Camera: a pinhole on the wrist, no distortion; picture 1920 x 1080 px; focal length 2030.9 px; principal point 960.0 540.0 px. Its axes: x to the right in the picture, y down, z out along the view. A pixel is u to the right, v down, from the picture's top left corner.
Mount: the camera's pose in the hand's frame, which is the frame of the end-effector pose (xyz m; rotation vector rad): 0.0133 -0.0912 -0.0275 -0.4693 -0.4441 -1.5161
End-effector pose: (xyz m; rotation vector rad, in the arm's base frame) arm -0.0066 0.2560 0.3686 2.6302 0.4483 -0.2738
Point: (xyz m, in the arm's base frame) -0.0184 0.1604 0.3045
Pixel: 444.1 160.5
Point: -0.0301 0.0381 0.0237
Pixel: 1582.3 497.2
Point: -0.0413 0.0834 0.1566
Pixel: 1258.4 288.4
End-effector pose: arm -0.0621 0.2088 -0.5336 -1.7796 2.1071 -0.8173
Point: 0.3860 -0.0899 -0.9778
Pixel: outside the picture
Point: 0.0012 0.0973 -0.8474
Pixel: 1033.8 677.0
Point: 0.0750 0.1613 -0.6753
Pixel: 1681.6 335.2
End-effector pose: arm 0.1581 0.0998 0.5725 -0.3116 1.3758 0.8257
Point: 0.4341 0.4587 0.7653
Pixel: 1366.8 192.9
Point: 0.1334 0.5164 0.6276
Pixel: 167.9 843.5
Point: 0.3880 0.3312 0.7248
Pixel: 1450.6 60.9
